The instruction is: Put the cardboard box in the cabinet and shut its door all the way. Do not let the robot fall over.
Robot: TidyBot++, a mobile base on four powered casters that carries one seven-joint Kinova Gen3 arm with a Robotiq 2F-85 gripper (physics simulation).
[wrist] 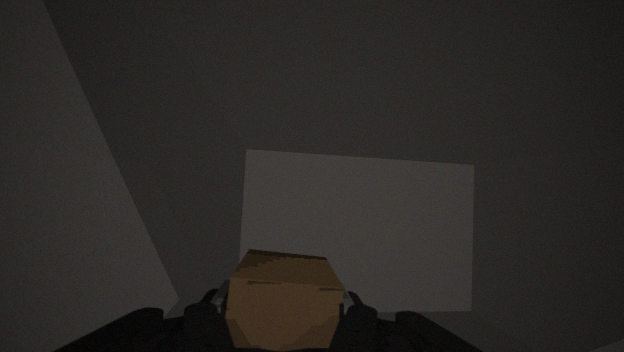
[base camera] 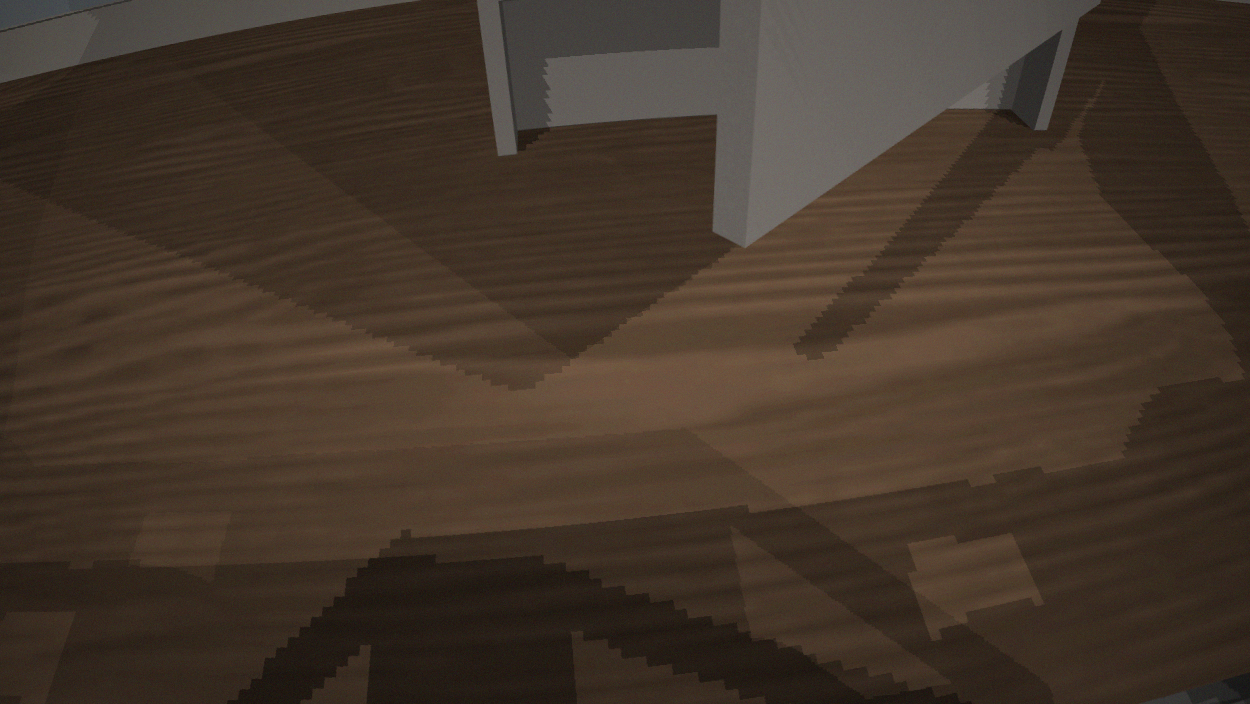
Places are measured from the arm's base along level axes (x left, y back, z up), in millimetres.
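Where they show: gripper, fingertip midpoint: [wrist: 283,298].
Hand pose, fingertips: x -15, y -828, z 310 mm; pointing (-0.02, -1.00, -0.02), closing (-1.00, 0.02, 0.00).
Note:
After its pixels a point has its place.
The cardboard box [wrist: 285,315] {x -15, y -793, z 316 mm} is brown and sits between the fingers at the bottom of the wrist view. My gripper [wrist: 283,298] {x -15, y -828, z 310 mm} is shut on it from both sides. The grey inside of the cabinet fills the wrist view around the box, with a lighter back panel [wrist: 360,225] {x -190, y -1286, z 300 mm} behind it and a side wall [wrist: 65,200] {x 56, y -762, z 364 mm} at the left. In the base camera view the lower part of the white cabinet [base camera: 502,87] {x 61, y -726, z -326 mm} shows at the top, and its door [base camera: 839,104] {x -122, y -395, z -199 mm} stands open, jutting toward the base. The box and gripper do not show in the base camera view.
The door's lower near corner reaches down over the wooden floor [base camera: 612,297] {x -20, y -508, z -397 mm} at the top middle of the base camera view. A cabinet leg [base camera: 1055,83] {x -497, y -743, z -340 mm} stands right of the door. A pale wall strip [base camera: 174,30] {x 652, y -1268, z -375 mm} runs along the top left. Dark shadows cross the floor.

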